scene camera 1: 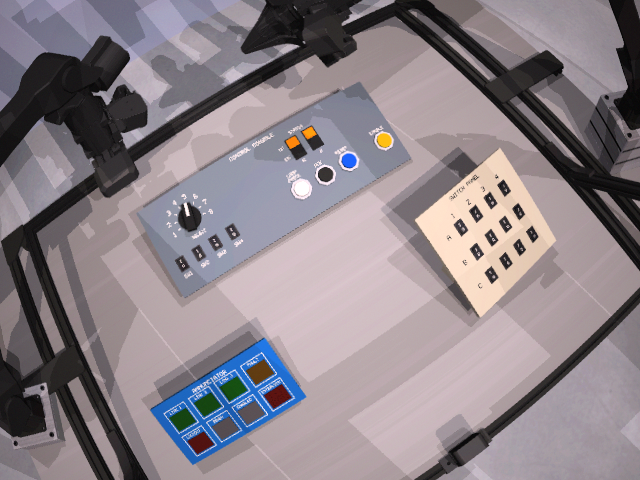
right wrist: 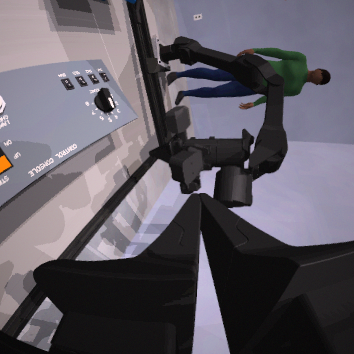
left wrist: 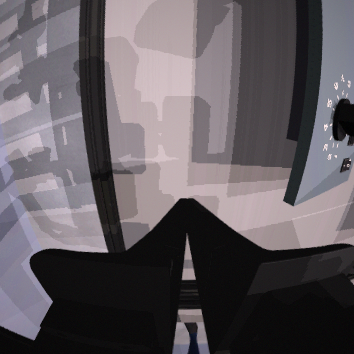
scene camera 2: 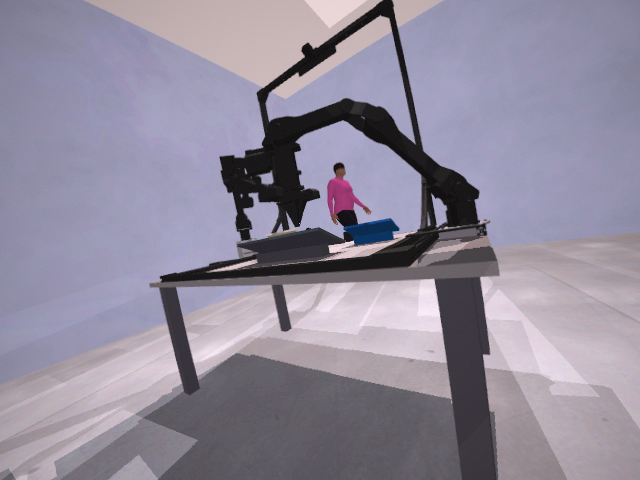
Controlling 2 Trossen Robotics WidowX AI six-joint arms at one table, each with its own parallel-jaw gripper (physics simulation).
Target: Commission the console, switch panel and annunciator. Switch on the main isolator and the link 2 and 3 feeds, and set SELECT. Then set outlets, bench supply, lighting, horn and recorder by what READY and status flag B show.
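Places are measured from the left arm's base along level axes (x ahead, y left, z up), in millimetres.
Where they show: left gripper, fingertip midpoint: (right wrist: 149,152) (left wrist: 185,204) (scene camera 2: 297,226); right gripper, fingertip midpoint: (scene camera 1: 242,51) (right wrist: 197,199) (scene camera 2: 255,185); left arm's base at its link origin: (scene camera 1: 29,416) (right wrist: 163,53) (scene camera 2: 464,224); right arm's base at its link origin: (scene camera 1: 634,112) (scene camera 2: 246,240).
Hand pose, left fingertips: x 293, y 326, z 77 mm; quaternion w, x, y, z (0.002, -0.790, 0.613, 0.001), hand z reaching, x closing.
Observation:
Each offset is from my left fingertips to the top centre of the thing. "pt": to the spot under its first point. Level surfaces: height alone.
The grey control console @[pt dz -39, dx +202, dy -107 mm] (scene camera 1: 258,191) (scene camera 2: 294,240) (right wrist: 45,115) has its SELECT knob @[dz -4, dx +93, dy -118 mm] (scene camera 1: 189,215) (right wrist: 105,101) pointing about at 5. Both status flags (scene camera 1: 295,147) (scene camera 1: 312,137) show orange in their upper halves. Its rocker positions are too small to read. The cream switch panel (scene camera 1: 447,230) carries three rows of rockers, positions unreadable. The blue annunciator @[dz -23, dx +63, dy -386 mm] (scene camera 1: 295,388) (scene camera 2: 373,232) has dark green, amber and red windows and grey READY and ENABLED windows, all looking unlit. My left gripper (scene camera 2: 297,224) (left wrist: 185,204) is shut and empty, pointing down beside the console's knob end. My right gripper (scene camera 1: 245,50) (right wrist: 197,199) is shut and empty beyond the console's upper edge.
A black frame rail (scene camera 1: 206,108) (left wrist: 95,125) runs around the table @[dz -104 mm] (scene camera 1: 330,310). White, black, blue and yellow buttons (scene camera 1: 301,188) (scene camera 1: 325,174) (scene camera 1: 348,160) (scene camera 1: 383,140) sit on the console. My left arm (right wrist: 272,100) shows ahead of the right gripper. People stand beyond the table.

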